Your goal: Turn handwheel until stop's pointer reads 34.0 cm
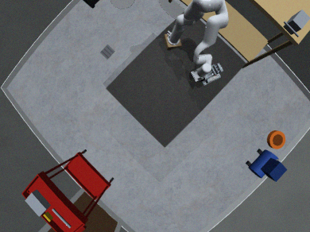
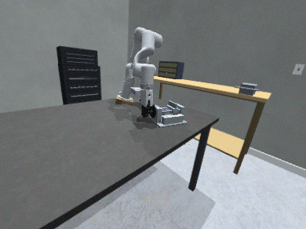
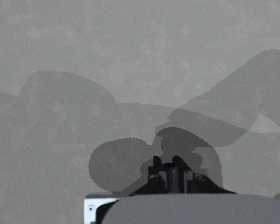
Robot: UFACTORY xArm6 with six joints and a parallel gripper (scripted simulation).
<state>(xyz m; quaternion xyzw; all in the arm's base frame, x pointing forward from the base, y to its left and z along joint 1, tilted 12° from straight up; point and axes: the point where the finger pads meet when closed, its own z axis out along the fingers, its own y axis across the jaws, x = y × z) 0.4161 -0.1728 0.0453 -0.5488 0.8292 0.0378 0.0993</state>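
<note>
Right now the handwheel is 1 cm ahead of my hand and 2 cm to the left of it. The rest, counted from my hand: upright knob: 1 cm to the left; then sliding stop: 10 cm ahead, 16 cm to the left, 3 cm above.
</note>
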